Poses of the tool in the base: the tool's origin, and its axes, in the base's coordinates. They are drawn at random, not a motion.
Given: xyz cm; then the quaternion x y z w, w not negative.
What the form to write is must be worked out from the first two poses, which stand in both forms.
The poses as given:
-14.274 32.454 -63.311 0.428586 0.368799 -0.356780 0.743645
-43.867 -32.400 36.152 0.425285 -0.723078 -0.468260 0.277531
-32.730 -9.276 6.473 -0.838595 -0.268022 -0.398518 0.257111
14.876 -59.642 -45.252 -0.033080 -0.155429 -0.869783 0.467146
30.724 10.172 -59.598 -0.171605 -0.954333 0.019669 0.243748
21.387 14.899 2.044 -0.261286 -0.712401 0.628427 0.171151
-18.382 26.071 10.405 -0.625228 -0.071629 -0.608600 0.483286
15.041 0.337 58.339 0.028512 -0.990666 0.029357 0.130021
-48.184 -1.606 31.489 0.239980 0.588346 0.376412 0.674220
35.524 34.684 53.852 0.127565 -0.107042 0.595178 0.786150
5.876 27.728 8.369 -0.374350 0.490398 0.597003 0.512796
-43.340 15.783 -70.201 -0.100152 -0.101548 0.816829 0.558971
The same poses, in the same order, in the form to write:
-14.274 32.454 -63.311 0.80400 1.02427 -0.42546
-43.867 -32.400 36.152 1.99042 -0.00307 -2.07627
-32.730 -9.276 6.473 -2.76495 -0.93772 0.42622
14.876 -59.642 -45.252 0.24706 -0.20418 -2.18129
30.724 10.172 -59.598 -3.00479 -0.47629 2.75250
21.387 14.899 2.044 -1.72351 0.08464 2.51115
-18.382 26.071 10.405 -1.18852 -0.97958 -1.10778
15.041 0.337 58.339 -3.08902 -0.26229 -3.09098
-48.184 -1.606 31.489 1.32473 0.65946 1.54001
35.524 34.684 53.852 0.07729 -0.32589 1.28332
5.876 27.728 8.369 0.70126 1.25299 2.23981
-43.340 15.783 -70.201 -0.28193 0.05011 1.93423

